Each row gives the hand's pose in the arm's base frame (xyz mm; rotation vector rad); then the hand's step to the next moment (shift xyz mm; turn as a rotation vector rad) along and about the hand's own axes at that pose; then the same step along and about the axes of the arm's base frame.
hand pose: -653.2 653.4 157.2 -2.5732 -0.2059 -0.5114
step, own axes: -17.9 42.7 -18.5 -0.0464 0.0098 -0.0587
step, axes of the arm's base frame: -12.1 -47.0 -11.4 -0.0589 -0.0404 0.0244
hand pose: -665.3 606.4 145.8 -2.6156 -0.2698 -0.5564
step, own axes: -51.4 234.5 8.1 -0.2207 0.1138 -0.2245
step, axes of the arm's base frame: 21.3 -207.4 -119.4 -0.2431 -0.2257 0.0453
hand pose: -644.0 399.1 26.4 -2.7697 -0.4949 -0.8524
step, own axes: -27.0 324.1 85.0 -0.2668 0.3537 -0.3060
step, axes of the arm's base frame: 142.7 -282.0 -114.5 -0.2310 -0.4823 0.0630
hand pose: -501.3 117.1 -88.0 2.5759 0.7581 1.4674
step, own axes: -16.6 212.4 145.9 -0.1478 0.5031 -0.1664
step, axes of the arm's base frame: 193.7 -168.6 -26.5 -0.0095 -0.5351 0.1272
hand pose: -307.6 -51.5 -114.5 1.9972 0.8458 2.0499
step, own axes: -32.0 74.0 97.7 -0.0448 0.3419 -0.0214
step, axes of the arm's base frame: 116.7 -49.2 3.7 0.0760 -0.3108 0.1303
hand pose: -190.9 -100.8 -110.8 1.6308 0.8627 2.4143
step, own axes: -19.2 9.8 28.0 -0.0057 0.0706 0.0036
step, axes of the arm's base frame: 34.9 -4.5 -3.4 0.0212 -0.0597 0.0319
